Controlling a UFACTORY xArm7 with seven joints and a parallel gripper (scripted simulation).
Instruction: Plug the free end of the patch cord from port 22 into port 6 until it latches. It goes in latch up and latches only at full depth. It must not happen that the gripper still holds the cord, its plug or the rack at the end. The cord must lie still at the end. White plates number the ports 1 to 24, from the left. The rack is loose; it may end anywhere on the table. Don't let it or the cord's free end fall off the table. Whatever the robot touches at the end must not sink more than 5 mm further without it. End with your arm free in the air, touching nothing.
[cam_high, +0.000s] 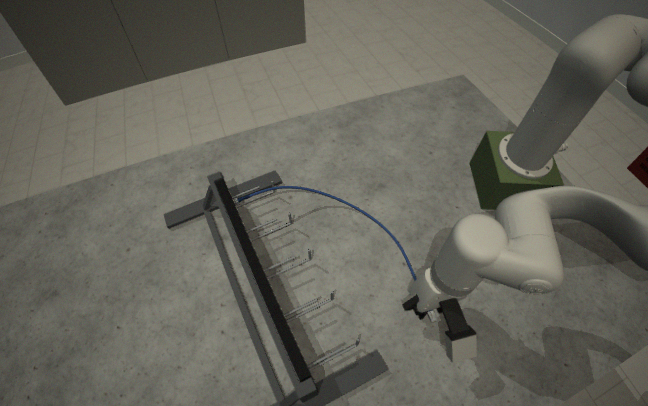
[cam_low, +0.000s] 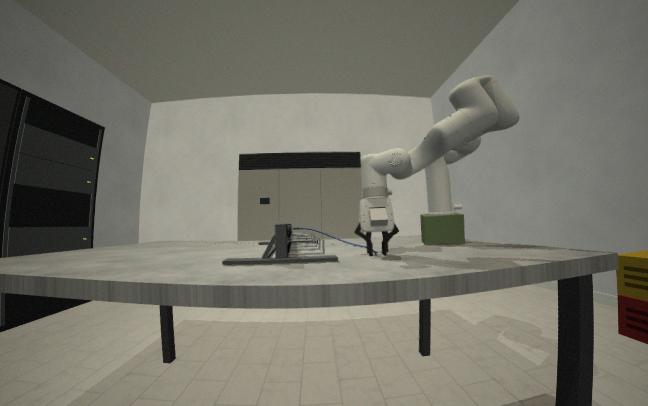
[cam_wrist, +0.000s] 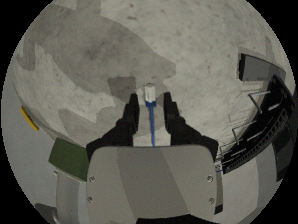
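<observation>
Now: the plug 2 cm to the left of my hand and 1 cm below it.
</observation>
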